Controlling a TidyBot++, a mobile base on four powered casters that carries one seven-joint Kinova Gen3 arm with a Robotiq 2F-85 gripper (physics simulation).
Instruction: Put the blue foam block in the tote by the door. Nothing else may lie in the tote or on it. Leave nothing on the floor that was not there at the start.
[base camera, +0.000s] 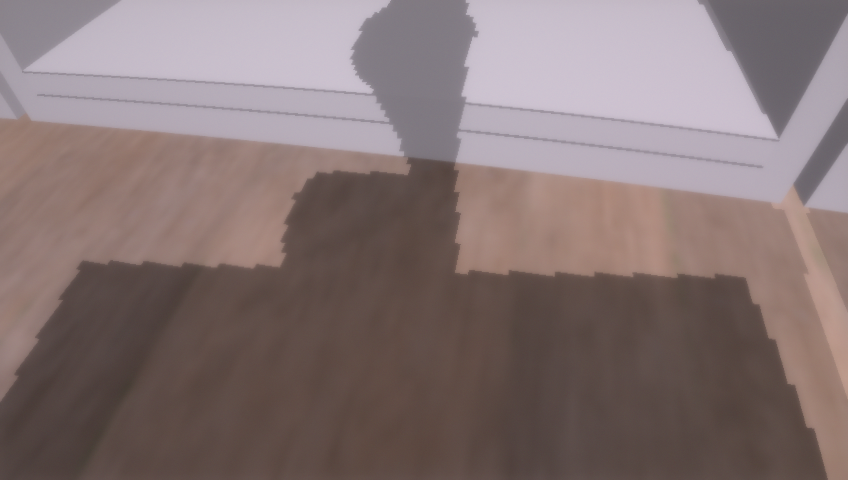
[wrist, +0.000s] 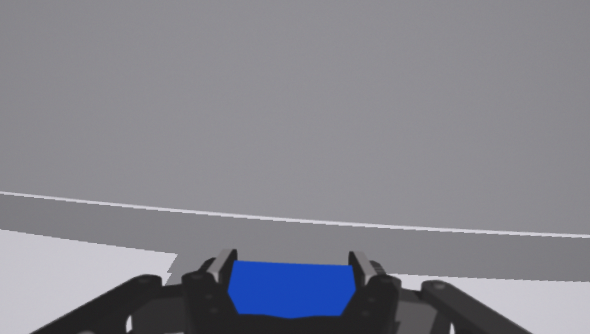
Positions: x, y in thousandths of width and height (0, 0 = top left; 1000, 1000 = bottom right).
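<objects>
My gripper (wrist: 496, 804), 0.17 m from the lens. Blue foam block (wrist: 489, 870), 0.15 m from the lens.
</objects>
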